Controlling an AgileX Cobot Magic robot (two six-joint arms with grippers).
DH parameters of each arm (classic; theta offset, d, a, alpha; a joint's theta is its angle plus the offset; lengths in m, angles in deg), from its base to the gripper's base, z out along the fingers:
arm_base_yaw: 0 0.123 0 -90
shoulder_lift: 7.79 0 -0.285 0
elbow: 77.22 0 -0.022 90
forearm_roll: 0 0.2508 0 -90
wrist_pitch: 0 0 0.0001 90
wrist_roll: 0 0.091 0 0
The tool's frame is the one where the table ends.
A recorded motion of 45 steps. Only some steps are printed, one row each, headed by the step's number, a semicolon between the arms.
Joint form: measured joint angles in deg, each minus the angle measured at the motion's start. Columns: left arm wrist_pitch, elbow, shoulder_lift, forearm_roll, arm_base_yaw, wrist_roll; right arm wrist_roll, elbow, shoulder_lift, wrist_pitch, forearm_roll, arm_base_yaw.
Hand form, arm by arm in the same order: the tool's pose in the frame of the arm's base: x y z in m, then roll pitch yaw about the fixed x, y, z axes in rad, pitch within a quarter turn. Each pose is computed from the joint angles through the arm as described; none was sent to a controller.
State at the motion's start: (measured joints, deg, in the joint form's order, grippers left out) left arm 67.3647 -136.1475 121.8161 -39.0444 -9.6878 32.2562; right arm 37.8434 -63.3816 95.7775 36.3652 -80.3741 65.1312
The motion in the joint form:
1: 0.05 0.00 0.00 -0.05 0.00 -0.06; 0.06 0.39 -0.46 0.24 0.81 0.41
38: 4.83 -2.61 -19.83 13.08 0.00 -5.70; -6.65 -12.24 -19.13 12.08 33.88 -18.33
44: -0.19 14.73 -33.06 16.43 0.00 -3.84; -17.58 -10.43 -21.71 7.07 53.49 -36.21
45: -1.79 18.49 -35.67 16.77 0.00 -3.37; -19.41 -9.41 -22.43 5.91 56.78 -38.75
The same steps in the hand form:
1: 0.4500 -0.1306 0.3963 -2.8070 0.9503 2.6056; 0.1968 0.3036 0.2627 -2.1090 0.4363 -1.3978
38: 0.3302 -0.0949 0.5350 2.9528 1.1122 2.2814; 0.2308 0.1735 0.4033 -2.4911 0.9420 -2.2311
44: 0.2832 -0.0811 0.5369 2.8416 1.0961 2.2329; 0.2572 0.1097 0.3975 -2.8267 0.9524 -2.6383
45: 0.2746 -0.0787 0.5349 2.8205 1.0989 2.2226; 0.2580 0.1006 0.3951 -2.8814 0.9560 -2.6964

